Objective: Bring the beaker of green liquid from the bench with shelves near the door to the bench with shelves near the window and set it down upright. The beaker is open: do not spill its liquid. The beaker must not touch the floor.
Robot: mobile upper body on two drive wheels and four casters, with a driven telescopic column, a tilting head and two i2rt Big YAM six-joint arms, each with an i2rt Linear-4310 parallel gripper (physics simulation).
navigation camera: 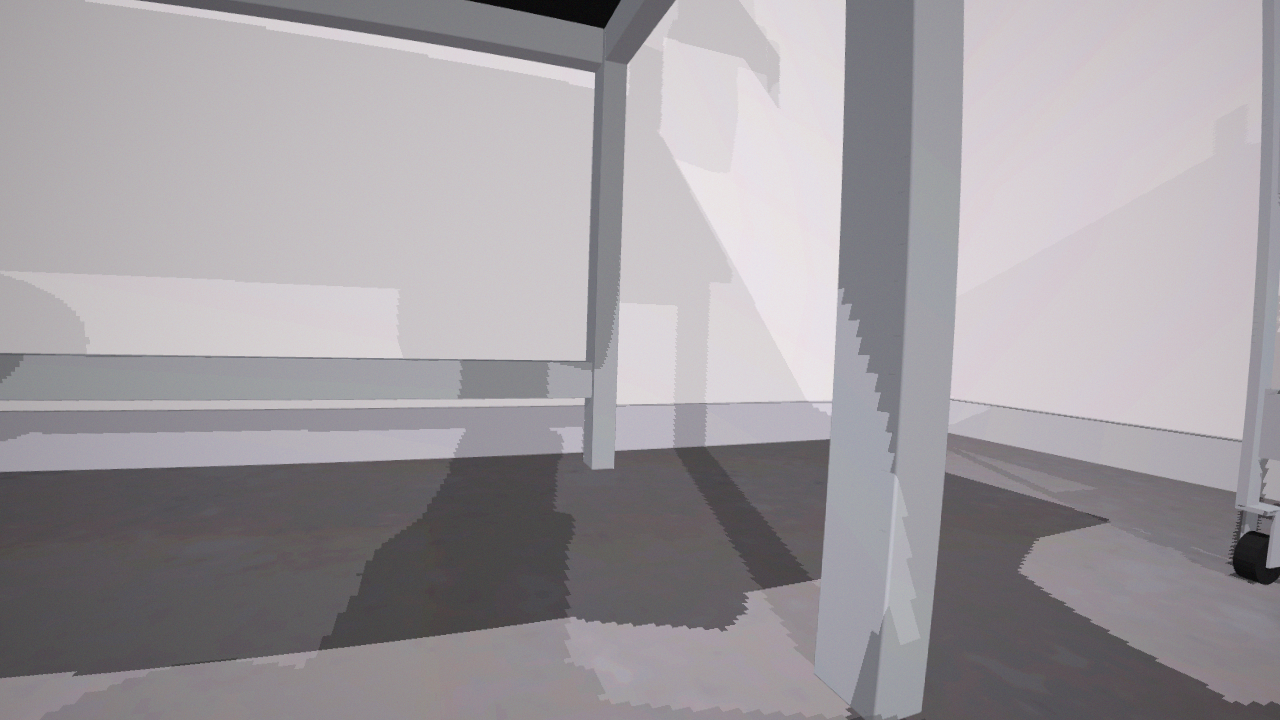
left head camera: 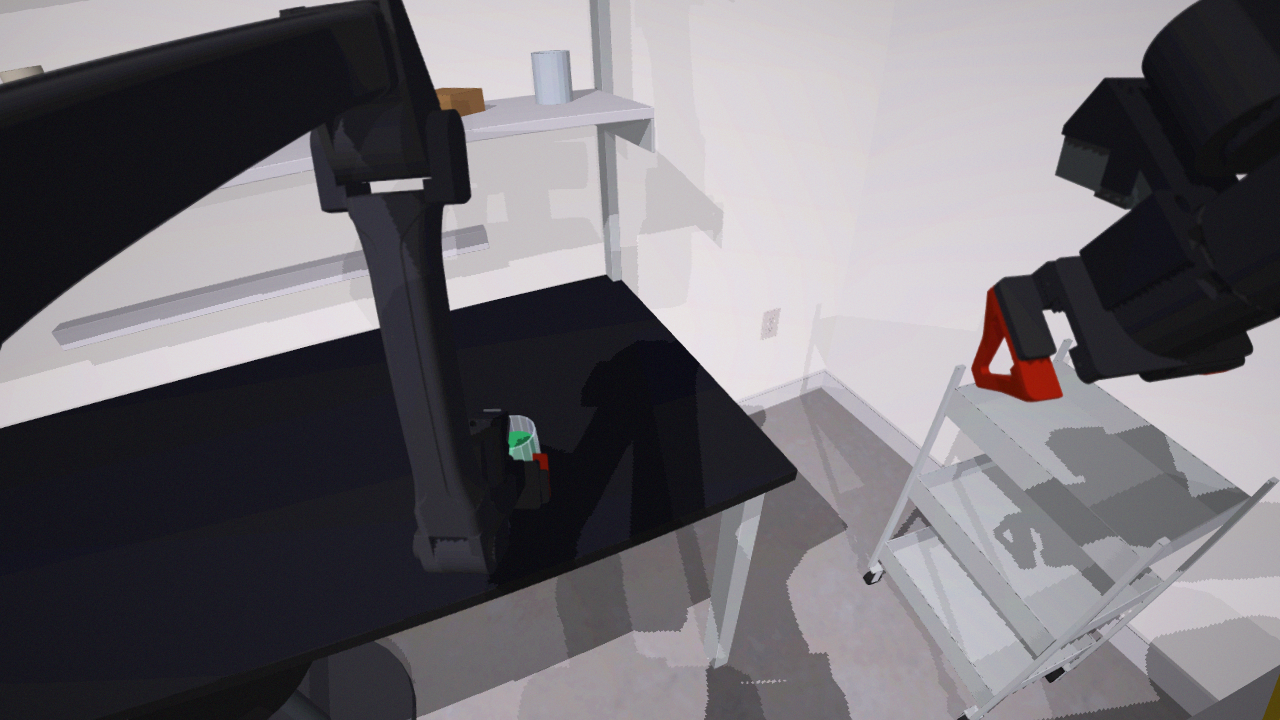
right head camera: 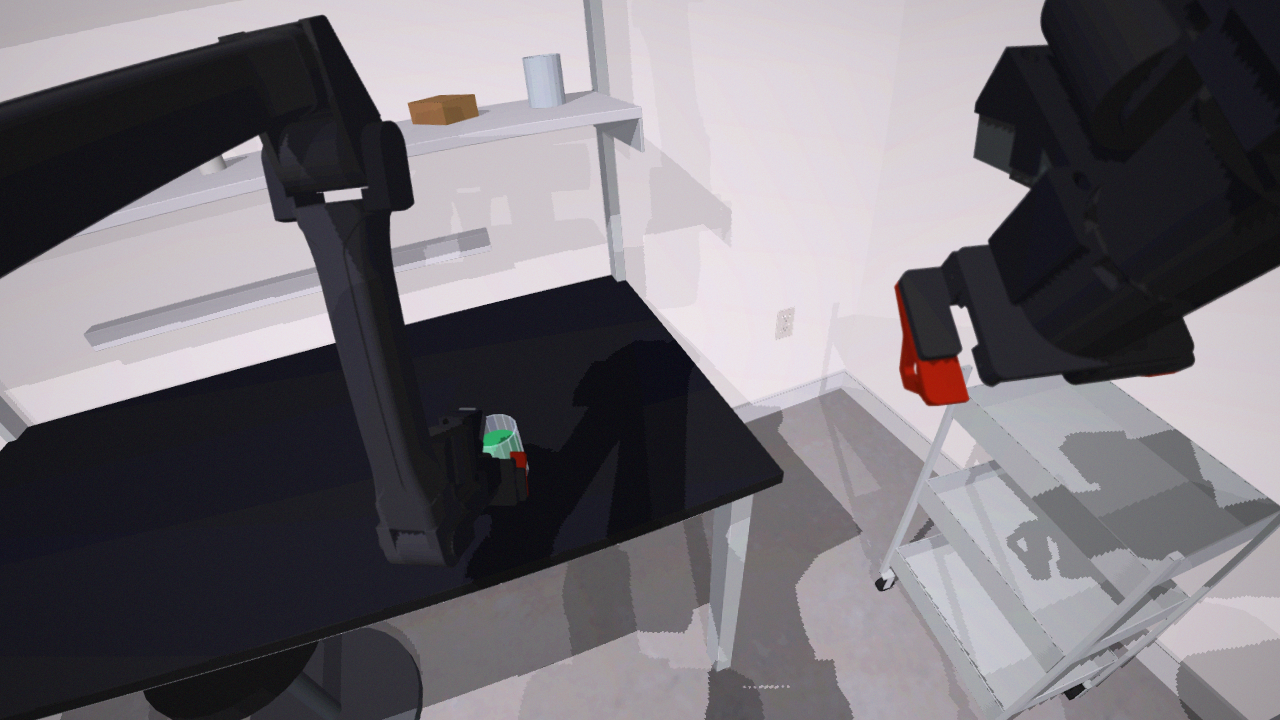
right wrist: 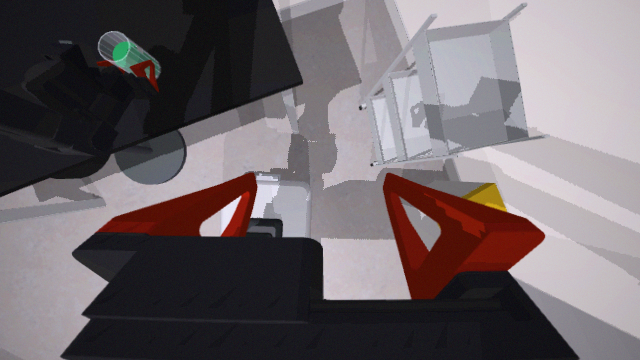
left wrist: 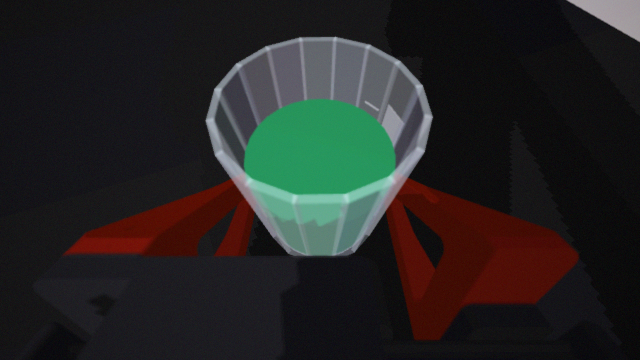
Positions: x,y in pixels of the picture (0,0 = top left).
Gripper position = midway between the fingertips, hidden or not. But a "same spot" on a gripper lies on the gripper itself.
My right gripper shows in the left head camera view, in the right head camera view (pixel 976 369) and in the right wrist view; in the navigation camera view it is out of frame, in the left wrist view it is out of frame. A clear beaker of green liquid shows in the left head camera view (pixel 523 440), in the right head camera view (pixel 501 436), in the right wrist view and in the left wrist view; in the navigation camera view it is out of frame. One and the same spot on the clear beaker of green liquid: (right wrist: pixel 115 47) is (left wrist: pixel 263 124). One and the same spot on my right gripper: (left head camera: pixel 1014 309) is (right wrist: pixel 110 280).
